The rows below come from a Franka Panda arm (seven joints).
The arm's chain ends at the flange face. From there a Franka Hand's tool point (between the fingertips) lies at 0.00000 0.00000 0.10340 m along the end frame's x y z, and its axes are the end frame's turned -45 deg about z.
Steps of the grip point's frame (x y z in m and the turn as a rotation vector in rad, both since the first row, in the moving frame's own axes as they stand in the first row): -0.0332 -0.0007 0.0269 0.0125 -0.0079 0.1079; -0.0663 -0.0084 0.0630 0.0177 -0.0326 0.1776; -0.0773 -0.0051 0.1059 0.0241 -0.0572 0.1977; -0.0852 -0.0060 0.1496 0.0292 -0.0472 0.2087; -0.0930 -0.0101 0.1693 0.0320 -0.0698 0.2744; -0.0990 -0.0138 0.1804 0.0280 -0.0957 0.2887
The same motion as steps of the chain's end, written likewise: -0.0225 0.0234 0.0269 0.0033 -0.0144 0.1079; -0.0491 0.0402 0.0631 -0.0105 -0.0356 0.1776; -0.0521 0.0492 0.1061 -0.0234 -0.0575 0.1977; -0.0588 0.0553 0.1498 -0.0127 -0.0540 0.2087; -0.0652 0.0569 0.1696 -0.0267 -0.0720 0.2744; -0.0701 0.0567 0.1809 -0.0479 -0.0875 0.2887
